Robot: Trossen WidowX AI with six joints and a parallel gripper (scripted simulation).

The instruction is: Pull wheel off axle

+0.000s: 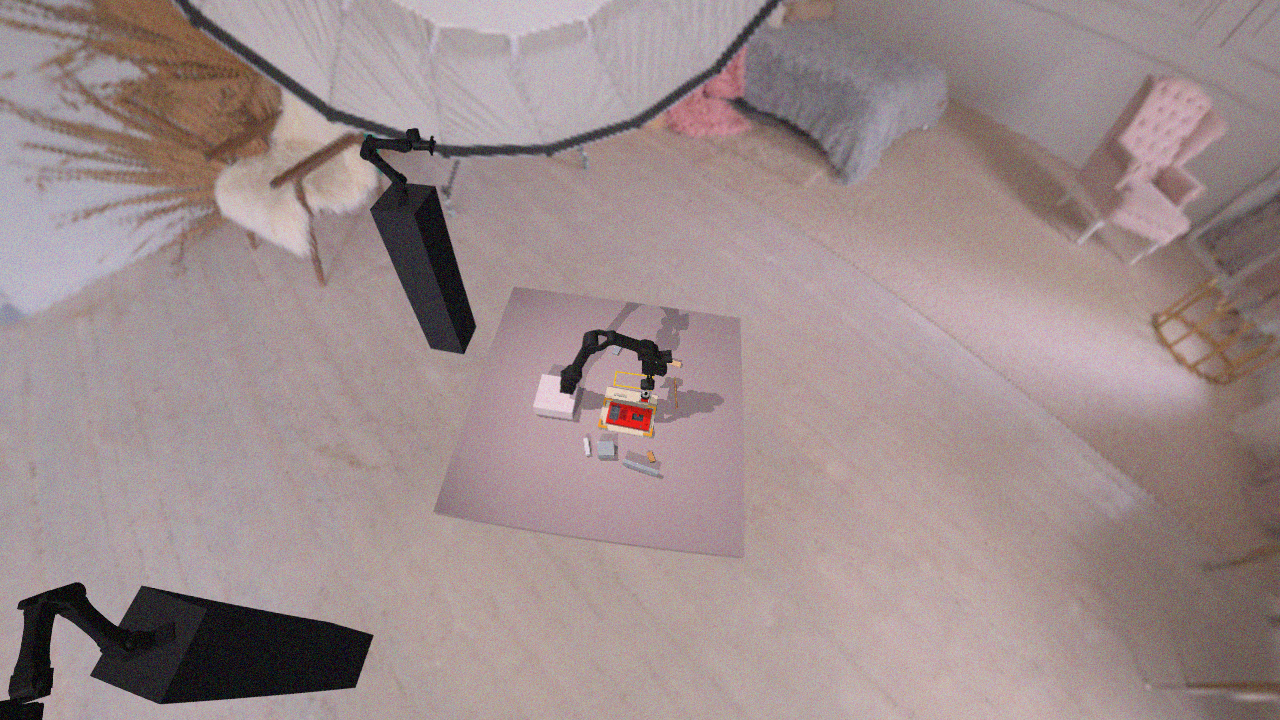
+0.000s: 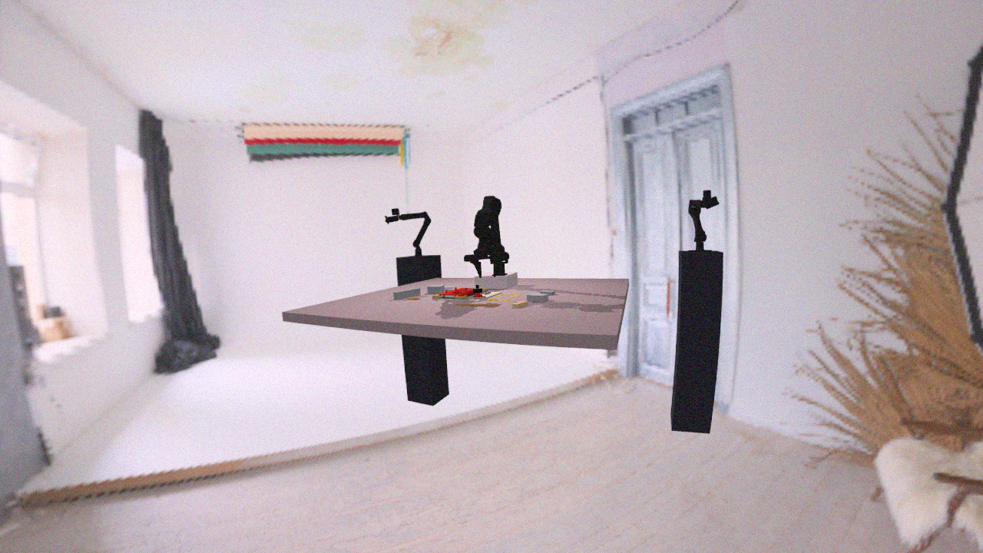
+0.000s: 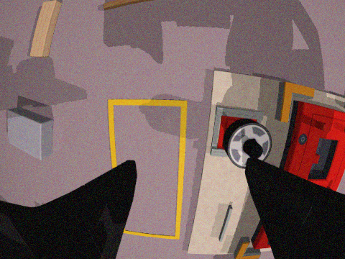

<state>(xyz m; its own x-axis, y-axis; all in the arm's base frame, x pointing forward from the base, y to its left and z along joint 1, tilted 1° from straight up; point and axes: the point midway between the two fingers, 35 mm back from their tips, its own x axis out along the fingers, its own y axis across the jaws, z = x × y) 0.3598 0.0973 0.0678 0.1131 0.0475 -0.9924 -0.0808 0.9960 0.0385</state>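
My gripper tip is 50 mm to the left of the wheel and 60 mm above it. Round my gripper tip: wooden piece (120 mm ahead, 190 mm to the left, 90 mm below).
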